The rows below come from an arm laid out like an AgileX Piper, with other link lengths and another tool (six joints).
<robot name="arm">
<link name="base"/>
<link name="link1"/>
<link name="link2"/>
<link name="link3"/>
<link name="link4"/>
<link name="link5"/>
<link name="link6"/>
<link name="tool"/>
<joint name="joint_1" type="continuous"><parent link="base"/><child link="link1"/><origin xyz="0 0 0.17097"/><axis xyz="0 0 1"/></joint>
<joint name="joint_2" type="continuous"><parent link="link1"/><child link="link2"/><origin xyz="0 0 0" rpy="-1.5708 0 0"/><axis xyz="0 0 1"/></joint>
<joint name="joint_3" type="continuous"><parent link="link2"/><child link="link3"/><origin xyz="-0.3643 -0.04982 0"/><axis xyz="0 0 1"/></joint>
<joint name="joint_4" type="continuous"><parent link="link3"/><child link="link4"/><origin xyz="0.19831 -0.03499 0" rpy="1.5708 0 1.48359"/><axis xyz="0 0 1"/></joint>
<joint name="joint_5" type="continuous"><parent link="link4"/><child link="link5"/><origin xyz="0 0 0" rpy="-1.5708 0 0"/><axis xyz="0 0 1"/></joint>
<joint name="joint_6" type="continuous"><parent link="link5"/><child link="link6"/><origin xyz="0 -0.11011 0" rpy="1.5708 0 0"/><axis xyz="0 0 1"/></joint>
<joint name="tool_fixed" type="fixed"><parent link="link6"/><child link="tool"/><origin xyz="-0.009 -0.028 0.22" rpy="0 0.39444 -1.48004"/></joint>
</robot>
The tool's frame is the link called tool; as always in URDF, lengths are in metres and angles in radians. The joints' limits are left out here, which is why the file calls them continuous.
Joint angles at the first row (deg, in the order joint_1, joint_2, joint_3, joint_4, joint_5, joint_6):
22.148, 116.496, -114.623, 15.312, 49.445, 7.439
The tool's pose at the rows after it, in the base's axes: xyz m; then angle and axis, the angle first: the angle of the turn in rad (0 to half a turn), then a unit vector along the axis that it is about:
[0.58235, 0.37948, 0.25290, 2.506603, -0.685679, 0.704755, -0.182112]
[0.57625, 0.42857, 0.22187, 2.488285, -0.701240, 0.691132, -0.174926]
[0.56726, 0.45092, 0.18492, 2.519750, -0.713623, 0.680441, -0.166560]
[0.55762, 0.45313, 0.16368, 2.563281, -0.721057, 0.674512, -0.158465]
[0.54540, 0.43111, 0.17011, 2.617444, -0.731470, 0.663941, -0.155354]
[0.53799, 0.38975, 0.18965, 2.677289, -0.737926, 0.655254, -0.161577]
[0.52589, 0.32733, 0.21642, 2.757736, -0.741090, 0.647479, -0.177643]
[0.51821, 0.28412, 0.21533, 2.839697, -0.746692, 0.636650, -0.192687]
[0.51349, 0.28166, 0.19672, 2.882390, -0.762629, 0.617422, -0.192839]
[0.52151, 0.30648, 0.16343, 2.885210, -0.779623, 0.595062, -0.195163]
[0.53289, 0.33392, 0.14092, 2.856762, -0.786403, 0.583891, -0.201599]
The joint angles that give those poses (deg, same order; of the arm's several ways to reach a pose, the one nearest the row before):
31.005, 122.256, -114.624, 15.851, 36.915, 10.602
35.159, 126.568, -114.623, 15.849, 31.765, 10.968
37.152, 129.939, -114.622, 15.850, 30.479, 10.983
37.585, 131.072, -114.568, 15.851, 32.064, 11.029
36.114, 128.734, -114.776, 15.798, 38.313, 9.661
33.141, 125.227, -116.089, 14.690, 46.905, 8.247
29.071, 120.318, -117.325, 12.326, 57.452, 6.634
26.631, 118.776, -117.660, 9.828, 63.524, 4.775
26.778, 120.229, -117.656, 9.359, 64.952, 2.550
28.690, 124.396, -117.655, 9.307, 61.438, 0.617
30.607, 127.771, -117.652, 9.307, 56.491, 0.000

